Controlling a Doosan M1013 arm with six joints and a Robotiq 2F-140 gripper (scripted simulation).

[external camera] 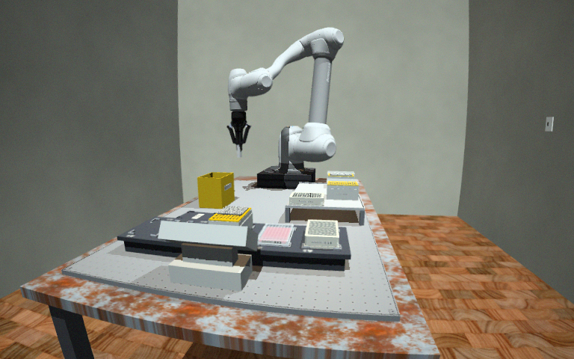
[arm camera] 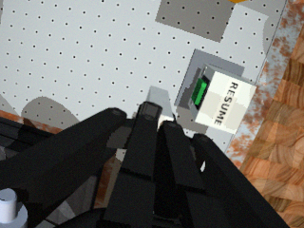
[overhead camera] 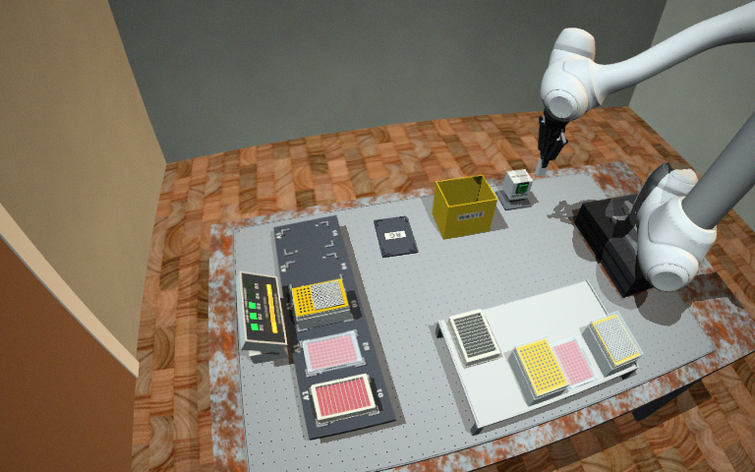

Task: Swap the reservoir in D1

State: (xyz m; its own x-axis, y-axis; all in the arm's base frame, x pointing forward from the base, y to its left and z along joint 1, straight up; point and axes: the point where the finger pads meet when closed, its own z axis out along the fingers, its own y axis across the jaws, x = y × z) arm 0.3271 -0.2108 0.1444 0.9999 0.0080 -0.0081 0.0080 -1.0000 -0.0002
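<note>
Now: the resume key post 160 mm below my hand and 70 mm to the right of it. Also, from my hand: shelf label (290 mm to the left, 230 mm below, 180 mm ahead); waste bin (220 mm ahead, 180 mm below, 30 mm to the right); RG nest (430 mm ahead, 220 mm below, 10 mm to the right).
</note>
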